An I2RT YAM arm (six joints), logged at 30 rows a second.
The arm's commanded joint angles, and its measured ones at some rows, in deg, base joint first. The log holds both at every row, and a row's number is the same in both.
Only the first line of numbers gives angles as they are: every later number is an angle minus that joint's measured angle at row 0.
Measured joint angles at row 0:
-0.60, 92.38, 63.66, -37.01, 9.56, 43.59
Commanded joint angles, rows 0 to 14:
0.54, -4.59, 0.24, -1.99, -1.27, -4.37
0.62, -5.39, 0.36, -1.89, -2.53, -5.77
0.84, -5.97, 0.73, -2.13, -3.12, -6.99
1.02, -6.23, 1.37, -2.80, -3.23, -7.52
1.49, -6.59, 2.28, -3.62, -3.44, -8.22
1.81, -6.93, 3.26, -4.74, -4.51, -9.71
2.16, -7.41, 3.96, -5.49, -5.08, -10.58
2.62, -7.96, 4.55, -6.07, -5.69, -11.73
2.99, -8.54, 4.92, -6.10, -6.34, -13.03
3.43, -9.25, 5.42, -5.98, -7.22, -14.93
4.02, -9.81, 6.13, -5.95, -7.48, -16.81
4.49, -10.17, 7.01, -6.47, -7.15, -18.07
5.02, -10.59, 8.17, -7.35, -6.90, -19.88
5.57, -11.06, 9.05, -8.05, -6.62, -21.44
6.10, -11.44, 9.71, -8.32, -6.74, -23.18
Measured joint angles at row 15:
5.03, -7.37, 6.21, -6.61, -6.36, -16.17
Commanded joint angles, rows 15 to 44:
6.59, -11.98, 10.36, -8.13, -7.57, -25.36
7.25, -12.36, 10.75, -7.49, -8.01, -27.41
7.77, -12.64, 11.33, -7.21, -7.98, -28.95
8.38, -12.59, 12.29, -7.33, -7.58, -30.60
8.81, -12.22, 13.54, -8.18, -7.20, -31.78
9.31, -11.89, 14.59, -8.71, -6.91, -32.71
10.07, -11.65, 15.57, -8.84, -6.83, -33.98
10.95, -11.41, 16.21, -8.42, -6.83, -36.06
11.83, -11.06, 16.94, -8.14, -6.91, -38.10
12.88, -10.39, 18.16, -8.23, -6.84, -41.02
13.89, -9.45, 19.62, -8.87, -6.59, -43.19
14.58, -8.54, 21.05, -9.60, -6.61, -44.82
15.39, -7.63, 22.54, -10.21, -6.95, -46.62
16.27, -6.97, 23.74, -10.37, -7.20, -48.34
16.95, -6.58, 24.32, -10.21, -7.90, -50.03
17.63, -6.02, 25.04, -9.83, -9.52, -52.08
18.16, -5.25, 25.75, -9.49, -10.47, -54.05
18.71, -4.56, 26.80, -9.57, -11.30, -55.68
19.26, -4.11, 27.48, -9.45, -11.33, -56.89
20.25, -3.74, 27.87, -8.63, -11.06, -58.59
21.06, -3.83, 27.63, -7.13, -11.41, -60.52
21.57, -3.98, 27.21, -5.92, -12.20, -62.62
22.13, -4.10, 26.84, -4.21, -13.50, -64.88
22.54, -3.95, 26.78, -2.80, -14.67, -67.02
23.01, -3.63, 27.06, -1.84, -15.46, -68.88
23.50, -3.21, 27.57, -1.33, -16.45, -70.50
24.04, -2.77, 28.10, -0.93, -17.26, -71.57
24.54, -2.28, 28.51, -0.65, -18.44, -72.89
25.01, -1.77, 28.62, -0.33, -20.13, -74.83
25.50, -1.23, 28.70, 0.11, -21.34, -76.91
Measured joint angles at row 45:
24.35, -3.35, 26.71, -4.16, -16.08, -68.76
